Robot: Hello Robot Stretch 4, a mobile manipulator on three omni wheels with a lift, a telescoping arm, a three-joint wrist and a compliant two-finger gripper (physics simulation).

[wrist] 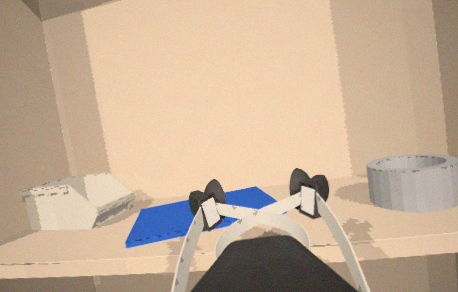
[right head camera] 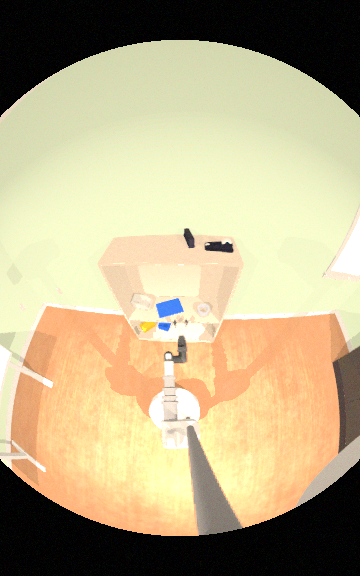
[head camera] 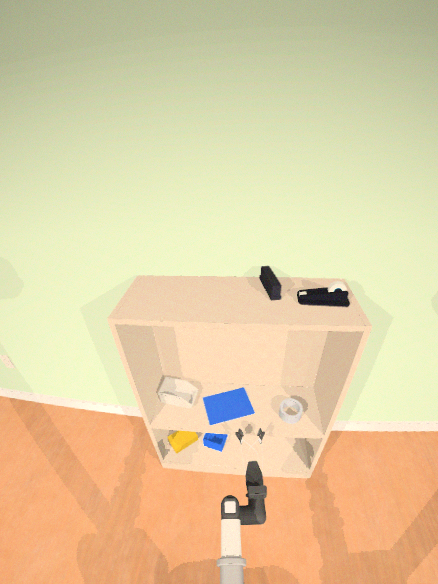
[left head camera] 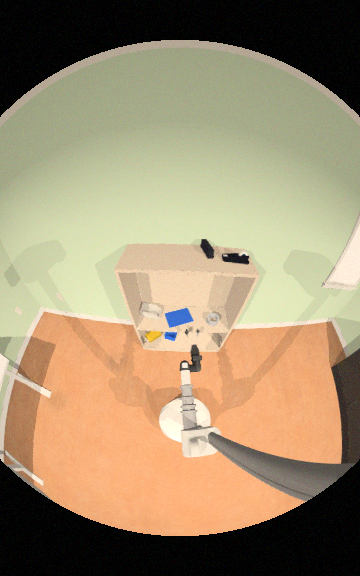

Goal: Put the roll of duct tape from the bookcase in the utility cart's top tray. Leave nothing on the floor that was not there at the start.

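Frame: origin at the robot's base, x ahead, y left, z up, level; metres.
Seen in the pictures: gripper, between the fingertips: (wrist: pixel 257 189) (right head camera: pixel 179 319) (head camera: pixel 249 428) (left head camera: pixel 191 328).
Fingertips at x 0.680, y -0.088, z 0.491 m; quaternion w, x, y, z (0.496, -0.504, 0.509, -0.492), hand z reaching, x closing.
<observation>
A point is followed by its place in that frame.
The roll of duct tape (head camera: pixel 291 420) {z 0.453, x 0.731, y -0.275 m} (wrist: pixel 417 192) {z 0.448, x 0.735, y -0.262 m} is a grey ring lying flat at the right of the bookcase's middle shelf. It also shows in the left head view (left head camera: pixel 213 323) {z 0.457, x 0.731, y -0.281 m} and the right head view (right head camera: pixel 203 313) {z 0.466, x 0.731, y -0.278 m}. The bookcase (head camera: pixel 215 328) {z 0.785, x 0.974, y 0.043 m} (left head camera: pixel 185 273) {z 1.016, x 0.700, y -0.015 m} (right head camera: pixel 170 263) {z 1.021, x 0.698, y -0.050 m} stands against the wall. My gripper (head camera: pixel 250 435) {z 0.491, x 0.680, y -0.088 m} (left head camera: pixel 192 331) {z 0.491, x 0.680, y -0.088 m} (right head camera: pixel 180 323) {z 0.491, x 0.680, y -0.088 m} (wrist: pixel 257 189) {z 0.491, x 0.680, y -0.088 m} is open and empty at the shelf's front edge, left of the tape and in front of the blue flat thing. In the wrist view the tape is to the right, apart from the fingers. The utility cart cannot be made out.
A blue flat thing (head camera: pixel 228 406) {z 0.433, x 0.826, y -0.003 m} (wrist: pixel 150 222) {z 0.433, x 0.799, y 0.072 m} and a whitish box (head camera: pixel 178 392) {z 0.437, x 0.906, y 0.239 m} (wrist: pixel 65 207) {z 0.463, x 0.834, y 0.226 m} share the shelf. A yellow block (head camera: pixel 183 440) {z 0.118, x 0.825, y 0.245 m} and a blue bin (head camera: pixel 214 441) {z 0.075, x 0.840, y 0.079 m} are below. A black block (head camera: pixel 270 283) {z 1.084, x 0.836, y -0.150 m} and a tape dispenser (head camera: pixel 323 297) {z 1.056, x 0.787, y -0.315 m} are on top. A dark piece of furniture (left head camera: pixel 352 400) stands right.
</observation>
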